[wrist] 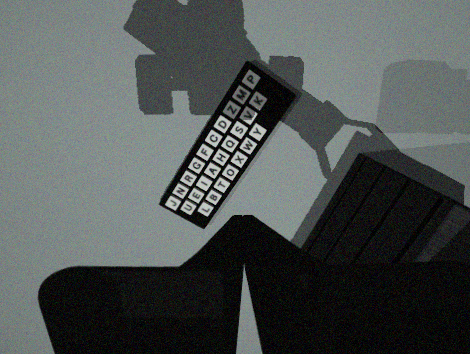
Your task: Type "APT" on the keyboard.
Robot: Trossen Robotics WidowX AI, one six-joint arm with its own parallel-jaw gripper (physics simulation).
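Frame: origin at the arm's base, x left, y back, z up, level; centimetres.
Seen in the pictures: gripper, fingertip midpoint: (242,225).
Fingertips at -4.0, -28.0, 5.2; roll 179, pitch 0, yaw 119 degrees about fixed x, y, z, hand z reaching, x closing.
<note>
Pixels of each thing's top centre, then the offset from my fingertips to it, as dx, dy, dz. "spot": a spot on its surface instead. Level surfaces: height alone.
- black keyboard at a spot on its surface: (274,96) spot: -6.3, +1.8, -20.2
- P key at its top centre: (251,79) -6.5, -1.4, -19.6
- T key at its top centre: (221,185) +5.6, +1.6, -19.6
- table at its surface level: dz -21.4
The black keyboard (274,96) lies tilted across the upper middle of the wrist view, with white lettered keys. The A key (213,170) is in the middle row. The P key (251,78) is at the upper end, in grey shadow. The T key (222,185) is in the right row, toward the lower end. My gripper (242,225) is shut and empty. Its dark fingertips show just below and to the right of the keyboard's lower end, apart from it in the view; their height above it is hard to tell.
A dark box-like object (345,200) with long lines on its face stands at the right, partly hidden behind the gripper. A shadow of the arm falls over the table (90,165) and the keyboard's upper end. A paler shadow lies at the upper right.
</note>
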